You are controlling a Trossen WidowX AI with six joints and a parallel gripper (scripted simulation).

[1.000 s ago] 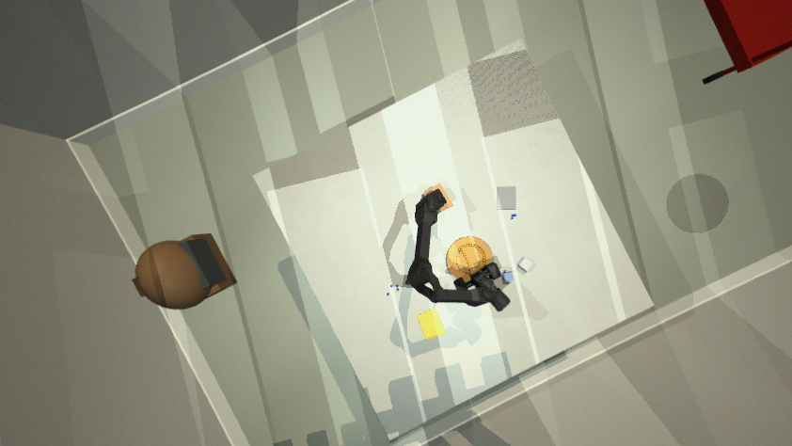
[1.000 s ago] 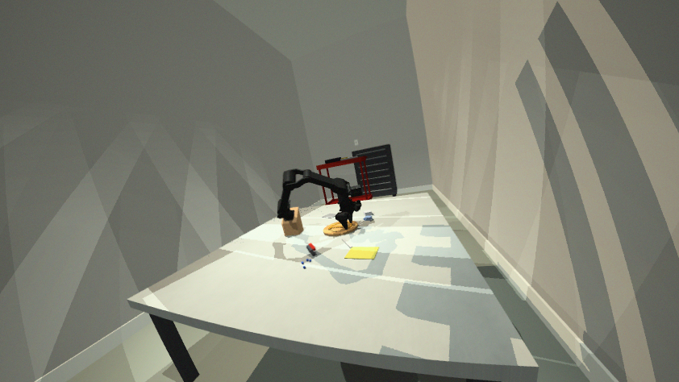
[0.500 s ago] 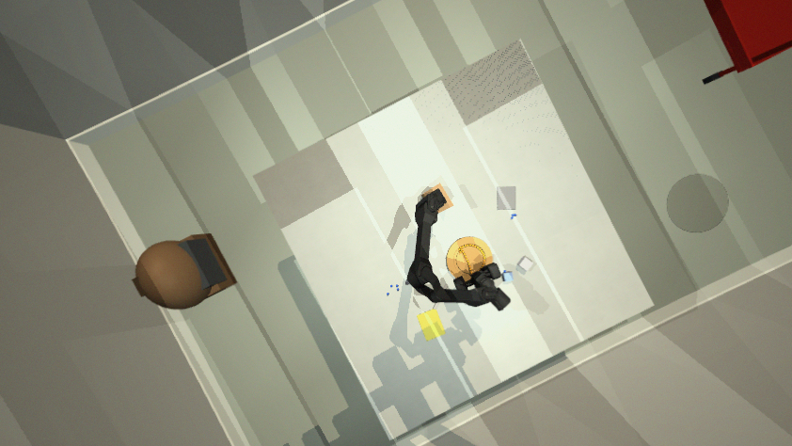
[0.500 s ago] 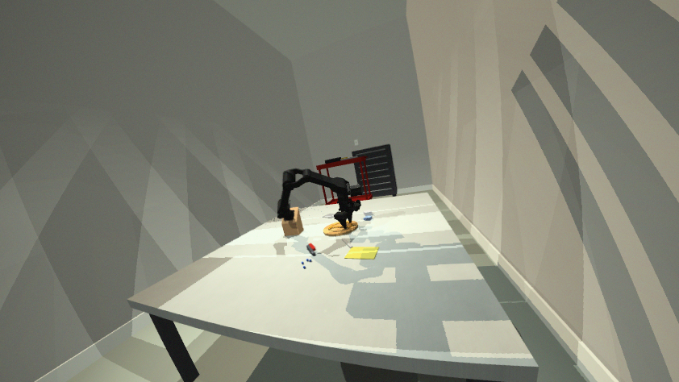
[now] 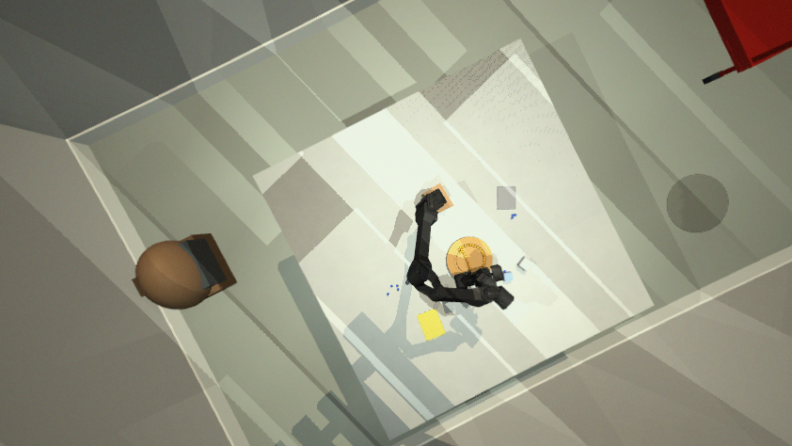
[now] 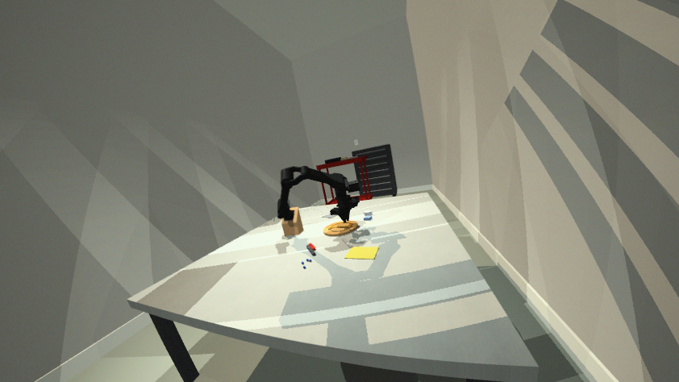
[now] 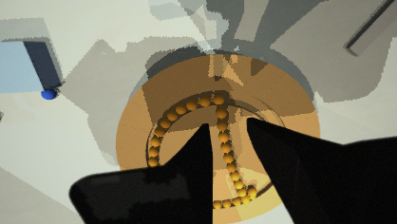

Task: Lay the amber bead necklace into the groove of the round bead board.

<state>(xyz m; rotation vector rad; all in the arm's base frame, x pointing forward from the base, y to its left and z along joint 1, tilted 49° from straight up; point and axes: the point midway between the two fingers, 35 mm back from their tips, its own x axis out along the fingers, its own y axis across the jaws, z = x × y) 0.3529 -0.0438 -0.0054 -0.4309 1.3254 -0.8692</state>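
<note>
Now: the round bead board 5 cm behind my gripper tip, 2 cm to the left of it and 4 cm below it. Also, from my gripper tip: light blue cube (10 cm ahead, 13 cm to the left, 4 cm below); red-handled tool (14 cm behind, 21 cm to the right, 4 cm below); white cube (9 cm ahead, 22 cm to the left, 3 cm below).
</note>
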